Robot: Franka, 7 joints.
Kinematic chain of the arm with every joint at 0, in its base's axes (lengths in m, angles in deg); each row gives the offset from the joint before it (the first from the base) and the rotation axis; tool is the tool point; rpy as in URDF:
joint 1: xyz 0 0 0.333 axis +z
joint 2: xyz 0 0 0 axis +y
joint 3: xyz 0 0 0.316 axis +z
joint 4: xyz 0.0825 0 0 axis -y
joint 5: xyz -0.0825 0 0.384 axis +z
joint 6: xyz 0 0 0 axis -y
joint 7: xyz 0.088 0 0 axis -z
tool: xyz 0 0 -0.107 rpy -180 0 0
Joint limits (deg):
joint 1: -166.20..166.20
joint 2: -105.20..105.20
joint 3: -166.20..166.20
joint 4: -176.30..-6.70
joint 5: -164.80..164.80
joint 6: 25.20..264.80
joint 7: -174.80..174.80
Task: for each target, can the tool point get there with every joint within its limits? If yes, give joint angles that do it. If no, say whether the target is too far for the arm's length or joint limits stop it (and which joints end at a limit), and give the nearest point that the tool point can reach.
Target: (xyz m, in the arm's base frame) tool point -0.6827 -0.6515 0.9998
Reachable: no: too far | nearest point -0.5069 -0.4837 0.8281 | short by 0.298 m
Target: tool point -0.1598 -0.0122 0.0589
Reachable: yes | joints 89.77 85.10 8.61 -151.02 59.46 61.39 44.05
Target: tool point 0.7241 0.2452 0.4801
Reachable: yes | joints 12.37 63.74 18.16 -46.83 -6.86 225.99 -136.09
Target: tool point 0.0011 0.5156 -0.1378
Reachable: yes | joints 65.41 77.83 17.22 -91.10 52.82 120.18 -141.14
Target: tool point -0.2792 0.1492 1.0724
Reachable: yes | joints -136.06 -15.35 -53.37 -63.38 -27.73 195.69 141.43
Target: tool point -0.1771 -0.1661 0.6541
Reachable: yes | joints -31.30 -85.21 -19.41 -128.90 -57.56 43.97 -93.43
